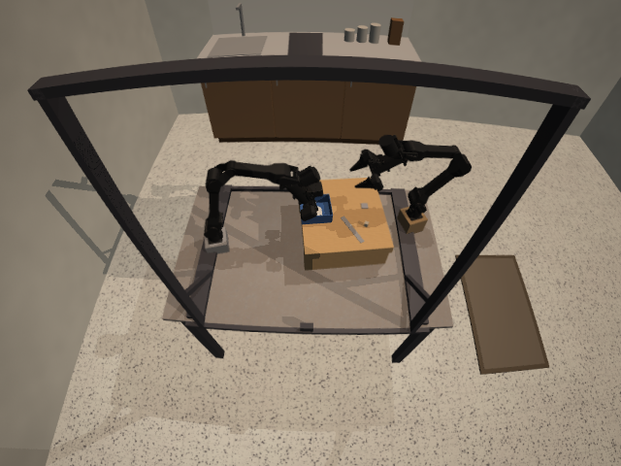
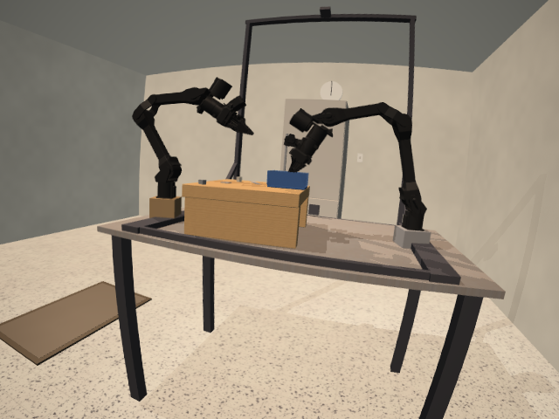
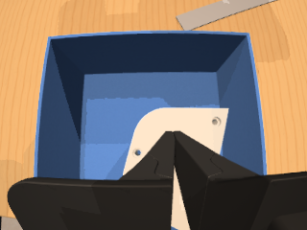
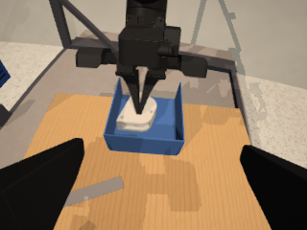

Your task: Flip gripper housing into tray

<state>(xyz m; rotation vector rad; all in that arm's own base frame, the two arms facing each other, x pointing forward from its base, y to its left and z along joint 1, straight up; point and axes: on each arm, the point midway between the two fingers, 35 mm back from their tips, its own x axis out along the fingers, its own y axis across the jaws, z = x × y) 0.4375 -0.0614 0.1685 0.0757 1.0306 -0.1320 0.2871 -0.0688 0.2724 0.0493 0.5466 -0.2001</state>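
My left gripper is now 50 mm above the white gripper housing. Round my left hand: wooden block 130 mm to the right, 130 mm below, 10 mm ahead; blue tray 50 mm below, 40 mm to the right, 10 mm ahead; grey strip 150 mm to the right, 90 mm behind, 70 mm below.
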